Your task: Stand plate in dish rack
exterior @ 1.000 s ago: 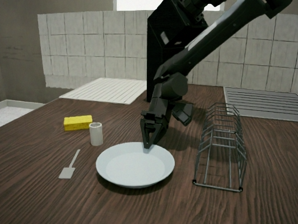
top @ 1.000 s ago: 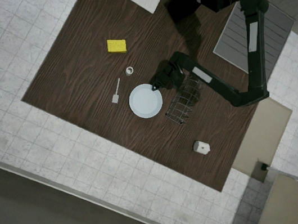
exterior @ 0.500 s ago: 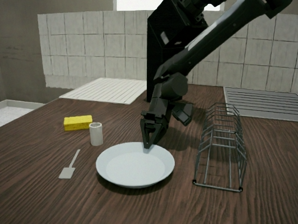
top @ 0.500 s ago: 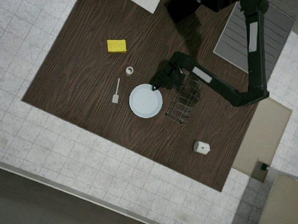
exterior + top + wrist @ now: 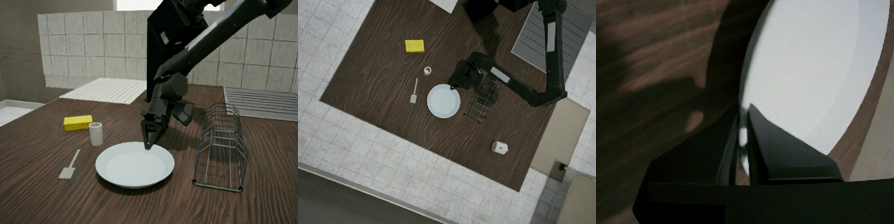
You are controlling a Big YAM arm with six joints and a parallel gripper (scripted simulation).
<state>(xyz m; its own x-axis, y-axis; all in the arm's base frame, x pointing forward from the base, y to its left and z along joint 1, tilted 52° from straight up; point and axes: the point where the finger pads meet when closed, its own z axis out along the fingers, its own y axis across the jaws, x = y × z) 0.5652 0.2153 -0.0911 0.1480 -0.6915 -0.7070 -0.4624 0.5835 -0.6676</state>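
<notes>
My gripper is now 90 mm short of the plate, 10 mm to the right of it and 10 mm above it. Also, from my hand: white mat 520 mm behind, 550 mm to the right, 20 mm below; grey draining board 750 mm behind, 280 mm to the left, 20 mm below; white mug 70 mm ahead, 460 mm to the left, 10 mm above.
</notes>
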